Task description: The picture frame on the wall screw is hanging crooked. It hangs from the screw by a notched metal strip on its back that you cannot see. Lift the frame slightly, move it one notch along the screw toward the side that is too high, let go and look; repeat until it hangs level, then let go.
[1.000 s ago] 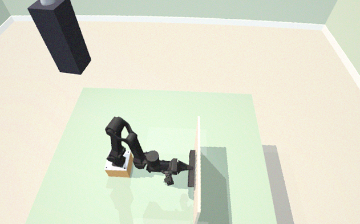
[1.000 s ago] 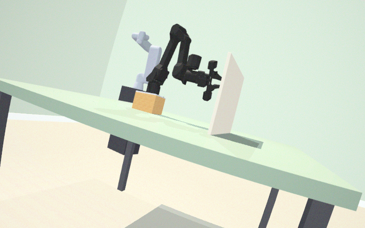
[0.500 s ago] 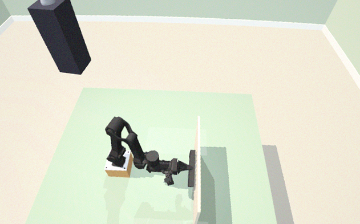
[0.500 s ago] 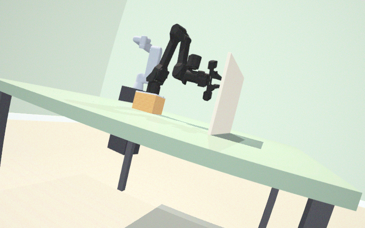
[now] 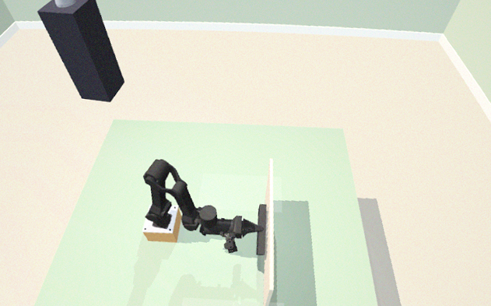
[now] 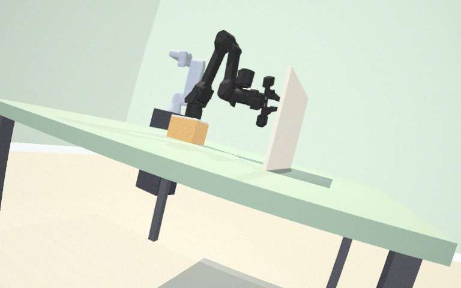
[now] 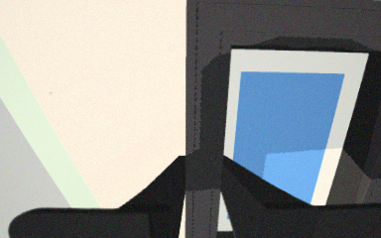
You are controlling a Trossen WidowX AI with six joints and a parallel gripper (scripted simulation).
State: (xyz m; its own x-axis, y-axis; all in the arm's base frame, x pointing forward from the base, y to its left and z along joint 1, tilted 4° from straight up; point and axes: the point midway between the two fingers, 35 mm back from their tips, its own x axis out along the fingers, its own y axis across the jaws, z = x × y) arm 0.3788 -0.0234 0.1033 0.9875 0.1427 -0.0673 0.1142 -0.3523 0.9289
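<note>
The picture frame lies 2 cm to the left of my gripper tip and 5 cm below it. The rest, counted from my gripper tip: cream wall panel (2 cm ahead, 1 cm to the left, 7 cm below).
</note>
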